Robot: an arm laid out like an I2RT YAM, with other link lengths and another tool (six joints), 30 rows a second.
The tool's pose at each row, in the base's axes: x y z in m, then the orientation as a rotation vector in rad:
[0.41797 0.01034 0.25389 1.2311 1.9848 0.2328]
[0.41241 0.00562 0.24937 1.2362 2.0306 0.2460]
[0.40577 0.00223 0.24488 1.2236 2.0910 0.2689]
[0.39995 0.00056 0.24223 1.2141 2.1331 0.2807]
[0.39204 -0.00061 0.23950 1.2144 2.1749 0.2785]
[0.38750 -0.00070 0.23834 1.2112 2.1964 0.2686]
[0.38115 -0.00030 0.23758 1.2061 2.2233 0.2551]
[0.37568 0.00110 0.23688 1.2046 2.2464 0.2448]
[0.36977 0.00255 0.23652 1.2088 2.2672 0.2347]
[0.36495 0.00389 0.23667 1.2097 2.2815 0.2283]
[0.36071 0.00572 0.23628 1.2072 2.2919 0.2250]
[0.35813 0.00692 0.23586 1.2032 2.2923 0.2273]
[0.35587 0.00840 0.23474 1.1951 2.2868 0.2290]
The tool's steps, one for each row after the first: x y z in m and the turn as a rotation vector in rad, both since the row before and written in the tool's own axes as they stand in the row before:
[-0.00027 -0.00857 0.00034 0.0125 0.0437 -0.0072]
[0.00115 -0.00861 -0.00058 0.0046 0.0555 -0.0201]
[0.00168 -0.00620 -0.00157 0.0057 0.0368 -0.0152]
[0.00301 -0.00738 -0.00281 0.0181 0.0330 -0.0120]
[0.00214 -0.00373 -0.00186 0.0131 0.0125 -0.0104]
[0.00316 -0.00454 -0.00324 0.0166 0.0151 -0.0139]
[0.00369 -0.00333 -0.00276 0.0146 0.0143 -0.0096]
[0.00386 -0.00348 -0.00319 0.0158 0.0141 -0.0051]
[0.00315 -0.00259 -0.00290 0.0097 0.0094 -0.0046]
[0.00353 -0.00212 -0.00213 0.0051 0.0066 -0.0052]
[0.00230 -0.00130 -0.00113 -0.0027 0.0002 -0.0023]
[0.00265 -0.00117 -0.00040 -0.0062 -0.0060 -0.0035]

